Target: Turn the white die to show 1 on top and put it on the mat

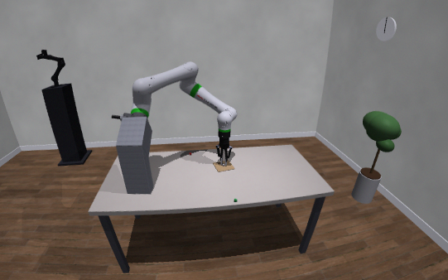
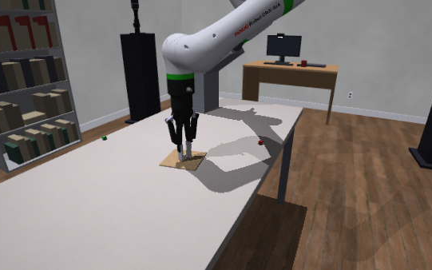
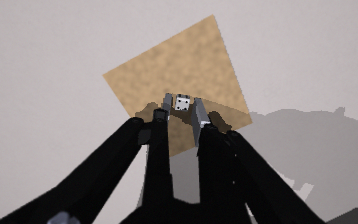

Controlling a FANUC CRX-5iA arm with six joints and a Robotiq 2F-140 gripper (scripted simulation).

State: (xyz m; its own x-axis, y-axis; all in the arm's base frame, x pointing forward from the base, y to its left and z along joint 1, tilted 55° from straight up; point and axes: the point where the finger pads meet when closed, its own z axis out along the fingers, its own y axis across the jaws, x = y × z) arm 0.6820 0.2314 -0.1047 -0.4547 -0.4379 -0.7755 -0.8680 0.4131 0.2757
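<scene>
The white die lies 30 mm below my hand and 10 mm to the right of it. From my hand the other things lie so: red die (250 mm behind, 230 mm to the left, 30 mm below); tan mat (40 mm below, 10 mm to the right); green die (440 mm to the right, 30 mm below, 20 mm behind).
</scene>
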